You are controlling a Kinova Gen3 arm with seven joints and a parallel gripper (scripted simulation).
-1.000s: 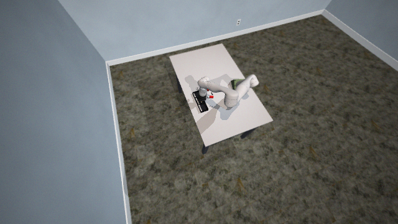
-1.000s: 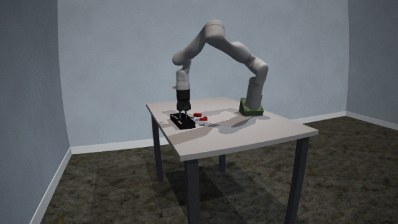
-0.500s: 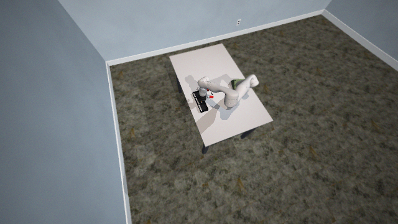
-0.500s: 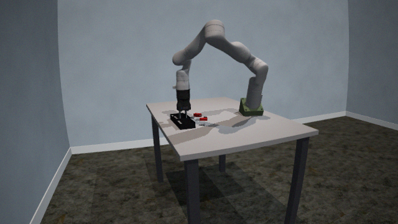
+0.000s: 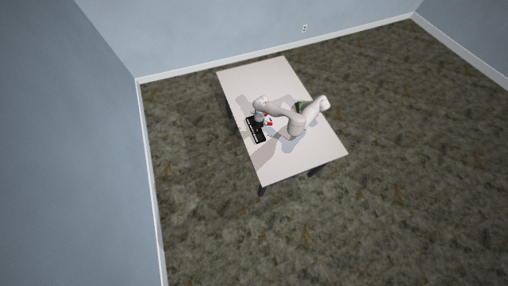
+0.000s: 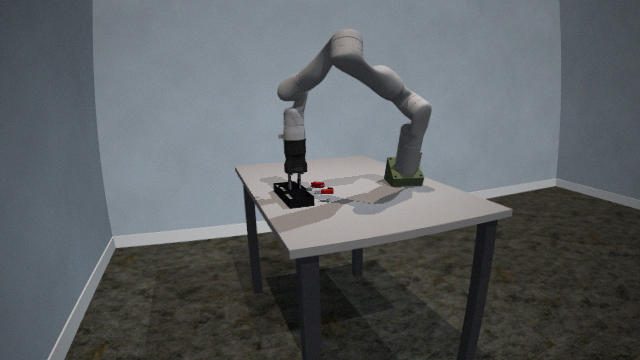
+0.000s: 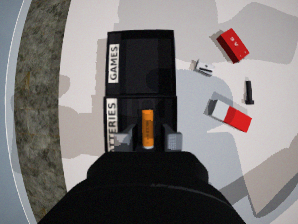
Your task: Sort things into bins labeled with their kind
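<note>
My gripper is now 4 cm above the orange battery. Round my hand: grey screw: 9 cm behind, 9 cm to the left, 5 cm below; then grey-white piece: 7 cm behind, 9 cm to the right, 4 cm below; then black screw: 15 cm behind, 6 cm to the right, 5 cm below.
</note>
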